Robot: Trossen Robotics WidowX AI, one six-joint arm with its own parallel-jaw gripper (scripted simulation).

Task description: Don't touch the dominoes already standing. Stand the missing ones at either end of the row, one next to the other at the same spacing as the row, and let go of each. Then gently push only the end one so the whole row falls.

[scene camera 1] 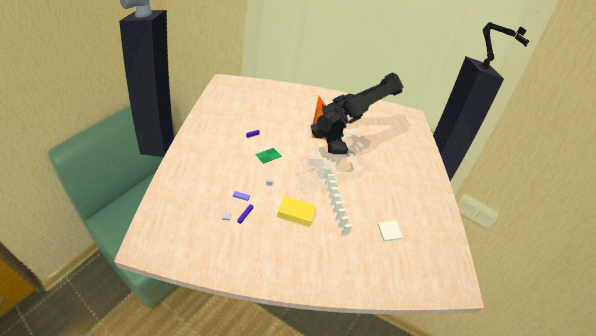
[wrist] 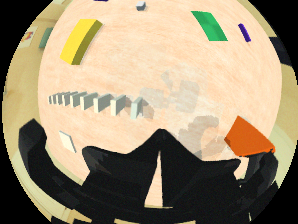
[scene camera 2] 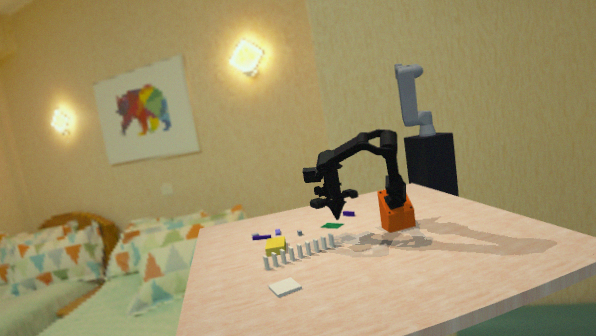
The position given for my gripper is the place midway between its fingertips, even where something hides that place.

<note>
My gripper [scene camera 2: 337, 219] is shut, with nothing in its grasp. Also in view: a yellow block [scene camera 1: 290, 209].
The yellow block shows as well in the wrist view [wrist: 84, 31]. My gripper also shows in the wrist view [wrist: 161, 132].
</note>
